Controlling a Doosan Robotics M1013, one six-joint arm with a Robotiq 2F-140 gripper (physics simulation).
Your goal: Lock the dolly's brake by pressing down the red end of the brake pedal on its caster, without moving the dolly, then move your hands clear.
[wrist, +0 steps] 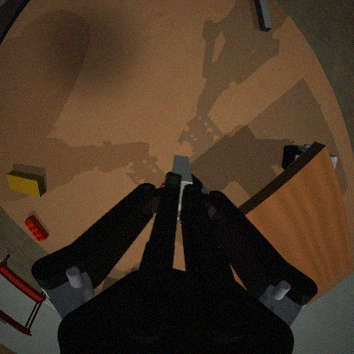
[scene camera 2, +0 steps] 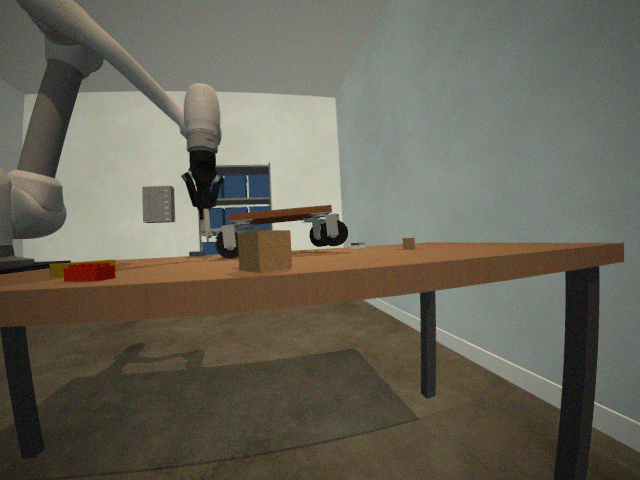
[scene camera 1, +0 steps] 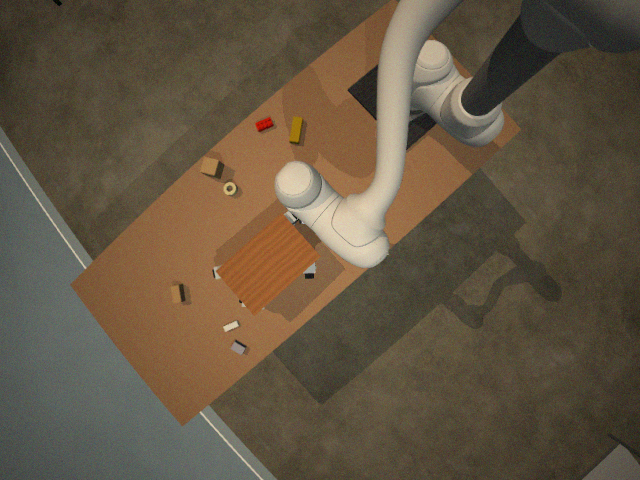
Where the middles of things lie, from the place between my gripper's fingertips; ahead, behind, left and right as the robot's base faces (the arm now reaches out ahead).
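The dolly (scene camera 1: 278, 254) is 10 cm to the left of my hand, 20 cm ahead of it and 2 cm below it. Red brick (scene camera 2: 93, 271), relative to my hand: 40 cm to the right, 7 cm below, 2 cm behind.
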